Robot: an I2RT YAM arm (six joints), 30 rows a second.
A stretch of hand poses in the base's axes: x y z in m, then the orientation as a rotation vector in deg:
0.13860 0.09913 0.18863 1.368 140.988 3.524
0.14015 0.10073 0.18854 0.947 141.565 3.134
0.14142 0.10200 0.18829 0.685 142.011 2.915
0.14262 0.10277 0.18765 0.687 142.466 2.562
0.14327 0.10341 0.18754 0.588 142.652 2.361
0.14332 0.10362 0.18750 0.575 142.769 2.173
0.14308 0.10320 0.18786 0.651 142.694 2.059
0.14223 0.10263 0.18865 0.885 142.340 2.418
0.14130 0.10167 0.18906 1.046 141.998 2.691
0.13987 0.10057 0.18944 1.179 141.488 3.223
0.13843 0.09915 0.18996 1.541 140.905 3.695
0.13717 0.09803 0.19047 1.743 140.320 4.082
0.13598 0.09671 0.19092 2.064 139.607 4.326
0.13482 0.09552 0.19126 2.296 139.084 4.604
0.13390 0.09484 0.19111 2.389 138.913 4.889
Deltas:
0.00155 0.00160 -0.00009 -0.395 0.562 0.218
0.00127 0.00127 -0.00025 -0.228 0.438 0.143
0.00120 0.00077 -0.00064 -0.259 0.451 -0.080
0.00065 0.00064 -0.00011 -0.171 0.182 0.025
0.00005 0.00021 -0.00004 -0.140 0.115 -0.035
-0.00024 -0.00042 0.00036 -0.063 -0.075 -0.084
-0.00085 -0.00057 0.00079 0.319 -0.347 -0.086
-0.00093 -0.00096 0.00041 0.239 -0.337 -0.055
-0.00143 -0.00110 0.00038 0.422 -0.502 0.026
-0.00144 -0.00142 0.00052 0.439 -0.568 -0.156
-0.00126 -0.00112 0.00051 0.338 -0.574 -0.063
-0.00119 -0.00132 0.00045 0.269 -0.699 -0.190
-0.00116 -0.00119 0.00034 0.269 -0.511 -0.111
-0.00092 -0.00068 -0.00015 0.233 -0.164 0.004

